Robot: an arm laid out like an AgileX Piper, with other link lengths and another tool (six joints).
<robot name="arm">
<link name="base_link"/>
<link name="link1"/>
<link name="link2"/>
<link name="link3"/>
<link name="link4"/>
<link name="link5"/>
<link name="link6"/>
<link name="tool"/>
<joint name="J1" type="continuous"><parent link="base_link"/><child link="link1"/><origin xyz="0 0 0.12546" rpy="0 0 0"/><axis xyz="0 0 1"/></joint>
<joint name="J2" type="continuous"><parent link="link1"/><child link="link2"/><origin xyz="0 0 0" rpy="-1.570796 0 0"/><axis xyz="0 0 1"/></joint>
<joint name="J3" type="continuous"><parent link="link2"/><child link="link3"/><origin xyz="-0.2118 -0.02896 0" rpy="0 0 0"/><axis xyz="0 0 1"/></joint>
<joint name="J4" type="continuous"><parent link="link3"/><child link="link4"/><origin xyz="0.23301 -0.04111 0" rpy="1.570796 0 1.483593"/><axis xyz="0 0 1"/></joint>
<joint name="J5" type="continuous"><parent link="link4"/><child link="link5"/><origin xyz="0 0 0" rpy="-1.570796 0 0"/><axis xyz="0 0 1"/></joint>
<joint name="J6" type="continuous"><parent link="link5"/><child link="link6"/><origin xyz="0 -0.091 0" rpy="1.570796 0 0"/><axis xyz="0 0 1"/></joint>
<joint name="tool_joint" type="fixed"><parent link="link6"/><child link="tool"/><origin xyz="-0.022 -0.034 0.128" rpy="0 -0.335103 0.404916"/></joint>
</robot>
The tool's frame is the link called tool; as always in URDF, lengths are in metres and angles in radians. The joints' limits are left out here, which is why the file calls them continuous.
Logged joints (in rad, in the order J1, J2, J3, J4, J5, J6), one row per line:
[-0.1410, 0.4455, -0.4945, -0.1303, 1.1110, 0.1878]
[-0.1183, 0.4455, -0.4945, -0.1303, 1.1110, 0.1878]
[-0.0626, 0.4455, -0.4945, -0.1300, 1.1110, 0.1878]
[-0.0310, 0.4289, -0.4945, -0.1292, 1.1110, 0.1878]
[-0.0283, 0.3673, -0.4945, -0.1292, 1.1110, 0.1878]
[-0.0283, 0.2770, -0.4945, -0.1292, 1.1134, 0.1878]
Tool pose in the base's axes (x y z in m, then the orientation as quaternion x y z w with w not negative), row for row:
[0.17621, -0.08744, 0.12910, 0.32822, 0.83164, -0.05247, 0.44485]
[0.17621, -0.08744, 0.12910, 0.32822, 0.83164, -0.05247, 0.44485]
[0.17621, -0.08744, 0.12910, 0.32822, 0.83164, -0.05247, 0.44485]
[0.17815, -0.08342, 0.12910, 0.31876, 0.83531, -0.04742, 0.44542]
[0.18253, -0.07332, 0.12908, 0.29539, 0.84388, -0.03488, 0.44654]
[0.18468, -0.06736, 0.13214, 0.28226, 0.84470, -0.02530, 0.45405]
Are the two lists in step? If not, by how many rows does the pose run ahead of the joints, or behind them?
The pose runs 2 rows behind the joints: the pose in row i belongs to the joints in row i - 2.
